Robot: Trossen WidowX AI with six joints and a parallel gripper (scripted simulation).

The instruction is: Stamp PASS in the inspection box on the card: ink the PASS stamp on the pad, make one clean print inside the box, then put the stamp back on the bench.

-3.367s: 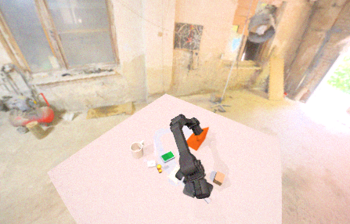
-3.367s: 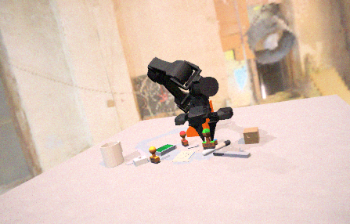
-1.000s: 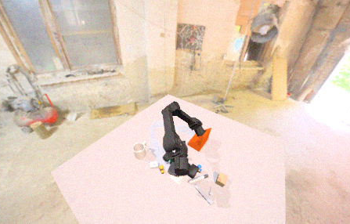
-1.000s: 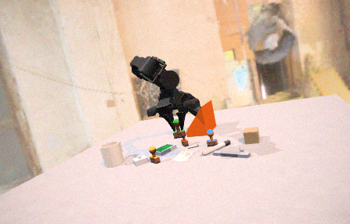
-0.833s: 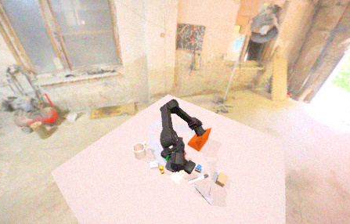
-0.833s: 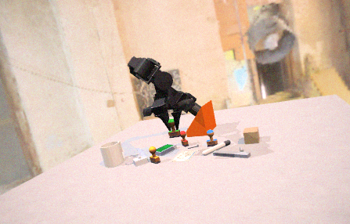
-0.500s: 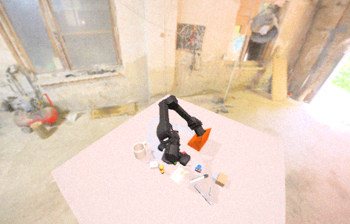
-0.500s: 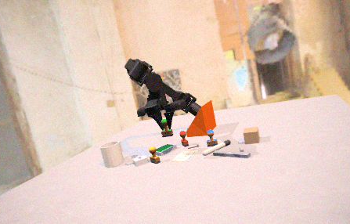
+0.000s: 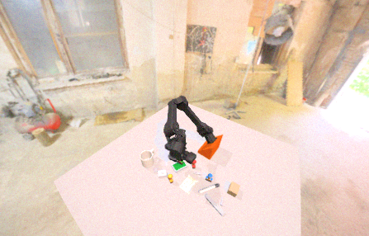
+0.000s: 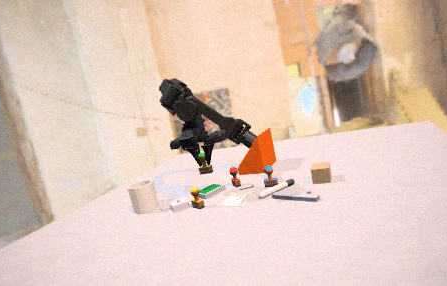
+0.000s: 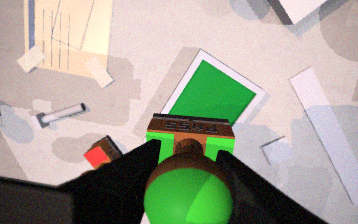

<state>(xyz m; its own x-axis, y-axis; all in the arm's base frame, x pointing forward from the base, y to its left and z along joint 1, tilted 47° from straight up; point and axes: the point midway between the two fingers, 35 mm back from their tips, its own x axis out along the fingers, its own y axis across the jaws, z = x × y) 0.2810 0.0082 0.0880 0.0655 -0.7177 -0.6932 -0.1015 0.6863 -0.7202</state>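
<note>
Right now my gripper tip is 10 mm past the green ink pad, 10 mm to the left of it and 90 mm above it. Also, from my gripper tip: yellow-knobbed stamp 100 mm ahead, 10 mm to the left, 80 mm below; then green stamp right at my gripper tip; then red-knobbed stamp 80 mm behind, 50 mm to the left, 80 mm below.
</note>
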